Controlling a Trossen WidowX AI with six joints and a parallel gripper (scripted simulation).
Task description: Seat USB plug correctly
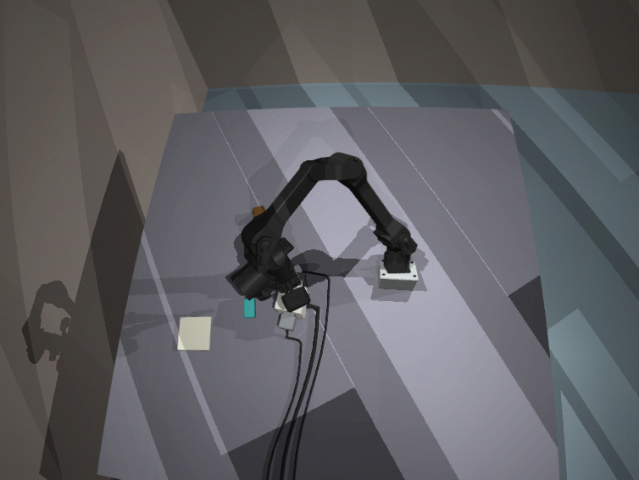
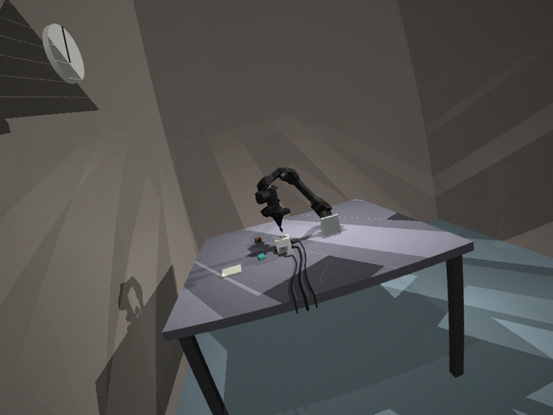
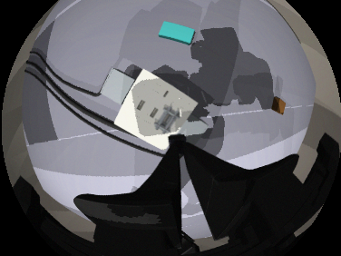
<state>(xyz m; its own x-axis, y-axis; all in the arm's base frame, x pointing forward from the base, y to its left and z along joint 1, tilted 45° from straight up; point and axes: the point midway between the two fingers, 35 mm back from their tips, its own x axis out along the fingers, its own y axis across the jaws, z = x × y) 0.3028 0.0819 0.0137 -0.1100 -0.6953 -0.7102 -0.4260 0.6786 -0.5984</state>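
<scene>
Now: the dark USB plug 2 cm below my gripper tip. Round my gripper tip: brown block (27 cm to the right, 12 cm below, 12 cm ahead); teal block (14 cm ahead, 13 cm below, 4 cm to the left); grey socket (7 cm below, 1 cm to the left).
</scene>
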